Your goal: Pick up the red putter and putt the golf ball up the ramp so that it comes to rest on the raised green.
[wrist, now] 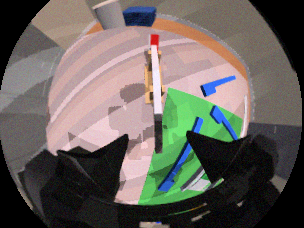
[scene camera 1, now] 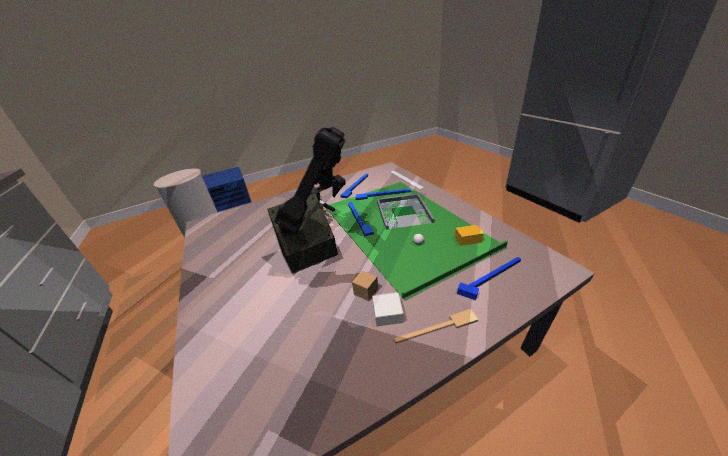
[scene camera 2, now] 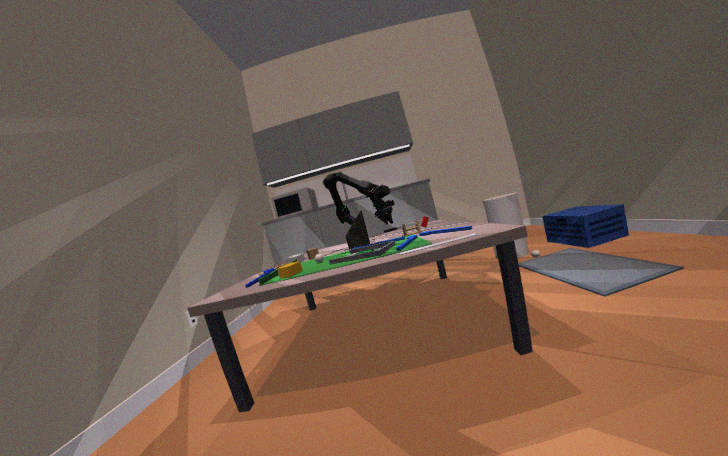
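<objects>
Green mat [wrist: 181, 109], same spot as [scene camera 2: 405, 237].
</objects>
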